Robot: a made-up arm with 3 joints. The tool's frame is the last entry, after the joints. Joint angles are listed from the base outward. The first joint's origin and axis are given. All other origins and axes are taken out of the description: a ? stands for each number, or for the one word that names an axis. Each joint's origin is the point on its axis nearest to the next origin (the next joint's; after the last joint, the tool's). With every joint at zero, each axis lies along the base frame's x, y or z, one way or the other. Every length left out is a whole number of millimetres.
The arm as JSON. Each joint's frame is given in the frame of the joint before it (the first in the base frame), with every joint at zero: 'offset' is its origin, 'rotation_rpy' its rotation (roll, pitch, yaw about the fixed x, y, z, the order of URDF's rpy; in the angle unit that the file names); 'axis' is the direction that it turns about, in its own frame. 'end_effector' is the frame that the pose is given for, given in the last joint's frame.
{
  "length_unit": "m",
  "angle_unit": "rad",
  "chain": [
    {
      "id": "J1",
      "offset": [
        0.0,
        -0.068,
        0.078
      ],
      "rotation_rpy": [
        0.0,
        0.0,
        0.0
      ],
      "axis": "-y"
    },
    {
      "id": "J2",
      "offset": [
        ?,
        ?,
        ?
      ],
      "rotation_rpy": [
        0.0,
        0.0,
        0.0
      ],
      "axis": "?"
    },
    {
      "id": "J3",
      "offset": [
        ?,
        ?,
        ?
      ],
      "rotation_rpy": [
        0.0,
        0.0,
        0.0
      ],
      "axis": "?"
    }
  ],
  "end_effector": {
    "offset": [
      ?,
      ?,
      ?
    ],
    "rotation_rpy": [
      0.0,
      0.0,
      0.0
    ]
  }
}
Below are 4 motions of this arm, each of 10 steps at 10 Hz.
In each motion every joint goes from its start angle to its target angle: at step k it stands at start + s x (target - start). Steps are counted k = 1, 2, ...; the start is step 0. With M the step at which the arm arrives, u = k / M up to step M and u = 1 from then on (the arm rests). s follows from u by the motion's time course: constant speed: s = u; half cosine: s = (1 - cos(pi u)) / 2; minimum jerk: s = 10 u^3 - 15 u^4 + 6 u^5.
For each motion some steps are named. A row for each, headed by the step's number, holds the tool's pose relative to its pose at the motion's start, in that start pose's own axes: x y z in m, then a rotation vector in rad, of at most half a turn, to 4 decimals.
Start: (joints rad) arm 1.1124 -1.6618 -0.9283
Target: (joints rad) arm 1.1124 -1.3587 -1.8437
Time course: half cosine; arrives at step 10
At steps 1, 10:
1: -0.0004 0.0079 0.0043 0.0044 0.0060 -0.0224
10: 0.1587 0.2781 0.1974 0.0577 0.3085 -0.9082

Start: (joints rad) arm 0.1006 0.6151 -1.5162
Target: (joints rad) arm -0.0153 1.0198 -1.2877
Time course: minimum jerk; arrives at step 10
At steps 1, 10:
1: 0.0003 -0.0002 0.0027 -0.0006 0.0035 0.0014
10: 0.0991 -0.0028 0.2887 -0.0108 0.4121 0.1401

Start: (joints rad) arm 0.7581 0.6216 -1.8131
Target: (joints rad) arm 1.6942 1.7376 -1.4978
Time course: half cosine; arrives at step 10
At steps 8, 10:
8: 0.8640 -0.3364 0.0555 0.2896 1.0019 1.0553
10: 0.9752 -0.3100 0.0158 0.2948 1.0888 1.1905

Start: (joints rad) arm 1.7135 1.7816 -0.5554
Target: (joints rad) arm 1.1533 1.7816 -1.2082
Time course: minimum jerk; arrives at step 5
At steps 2, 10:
2: 0.0366 0.2254 -0.0222 0.0229 -0.0296 -0.3811
10: 0.3294 0.6185 -0.0367 0.0950 -0.0782 -1.1998

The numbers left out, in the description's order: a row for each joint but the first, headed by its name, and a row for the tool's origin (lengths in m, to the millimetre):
J2: xyz -0.341 0.0 0.086, axis +x
J3: xyz 0.0 0.304 0.128, axis +z
tool: xyz -0.376 -0.055 0.0

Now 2 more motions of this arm.
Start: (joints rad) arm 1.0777 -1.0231 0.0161
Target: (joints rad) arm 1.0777 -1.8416 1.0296
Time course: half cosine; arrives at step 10
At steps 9, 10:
9: 0.2169 -0.1847 -0.0080 -0.7246 0.4057 0.9339
10: 0.2256 -0.1850 -0.0065 -0.7389 0.4259 0.9543

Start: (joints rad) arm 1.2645 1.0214 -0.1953
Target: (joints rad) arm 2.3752 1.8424 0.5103
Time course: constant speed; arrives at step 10
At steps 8, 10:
8: 0.3054 -0.7680 -0.2639 0.6270 -0.2650 1.4252
10: 0.4981 -0.8349 -0.3235 0.7654 -0.2965 1.7965

